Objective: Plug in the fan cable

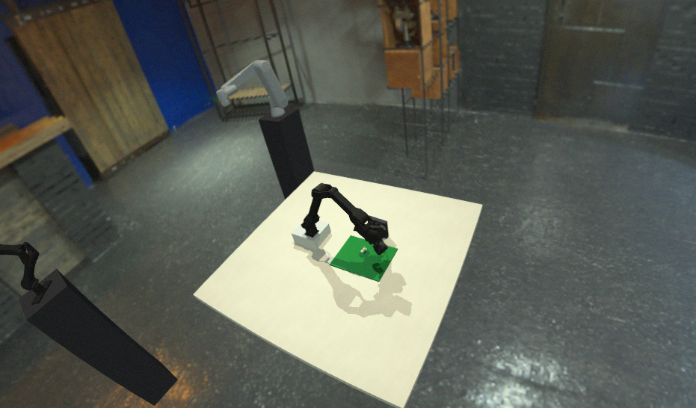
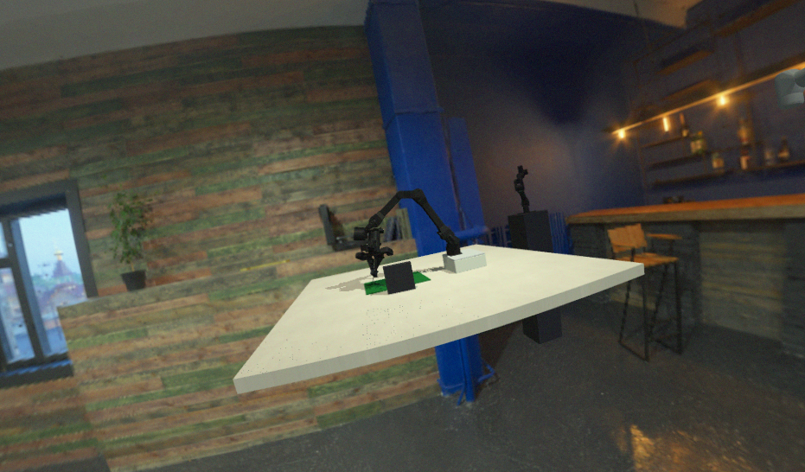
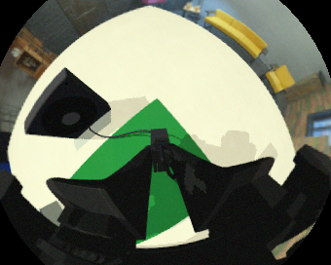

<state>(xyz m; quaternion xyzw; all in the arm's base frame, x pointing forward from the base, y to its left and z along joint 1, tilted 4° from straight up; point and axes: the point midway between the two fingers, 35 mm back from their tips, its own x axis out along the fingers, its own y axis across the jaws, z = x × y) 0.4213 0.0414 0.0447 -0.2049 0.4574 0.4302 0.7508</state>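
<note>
Now: the green board 9 cm behind my gripper tip, 5 cm to the right of it and 10 cm below it. Also, from my gripper tip: black plug 1 cm below; then black fan box 10 cm behind, 14 cm to the left, 3 cm below; then pale header 12 cm behind, 1 cm to the right, 9 cm below.
</note>
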